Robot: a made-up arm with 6 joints.
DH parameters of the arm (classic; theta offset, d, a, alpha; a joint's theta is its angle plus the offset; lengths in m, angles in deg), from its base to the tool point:
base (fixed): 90 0.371 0.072 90
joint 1: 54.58 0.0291 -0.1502 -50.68
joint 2: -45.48 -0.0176 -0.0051 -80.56
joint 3: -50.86 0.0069 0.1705 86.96
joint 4: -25.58 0.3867 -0.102 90
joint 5: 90 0.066 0.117 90
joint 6: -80.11 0 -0.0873 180
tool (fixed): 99.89 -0.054 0 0
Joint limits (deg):
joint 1: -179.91..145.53
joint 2: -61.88..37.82
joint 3: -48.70..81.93
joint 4: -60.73..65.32
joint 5: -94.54..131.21
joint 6: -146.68..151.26
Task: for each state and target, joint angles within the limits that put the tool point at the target. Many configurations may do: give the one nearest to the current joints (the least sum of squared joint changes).
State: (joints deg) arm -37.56 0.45 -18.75 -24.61 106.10 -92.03
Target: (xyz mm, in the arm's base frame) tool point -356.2 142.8 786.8
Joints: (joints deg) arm -82.87 -17.32 -35.36 -44.62 74.51 -95.87
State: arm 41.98 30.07 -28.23 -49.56 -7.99 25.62
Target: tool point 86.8 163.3 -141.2
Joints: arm 67.89 30.36 -14.51 -49.51 -38.10 42.29
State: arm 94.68 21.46 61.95 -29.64 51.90 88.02
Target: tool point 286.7 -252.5 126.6
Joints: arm 50.85 23.40 36.61 -40.02 55.00 107.82
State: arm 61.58 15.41 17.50 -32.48 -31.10 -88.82
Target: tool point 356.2 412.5 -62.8
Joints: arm 101.77 37.82 1.77 -30.43 -33.70 -84.80
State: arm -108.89 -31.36 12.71 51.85 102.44 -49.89
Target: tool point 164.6 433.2 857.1
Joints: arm -143.68 -33.48 24.33 60.34 84.70 -47.84
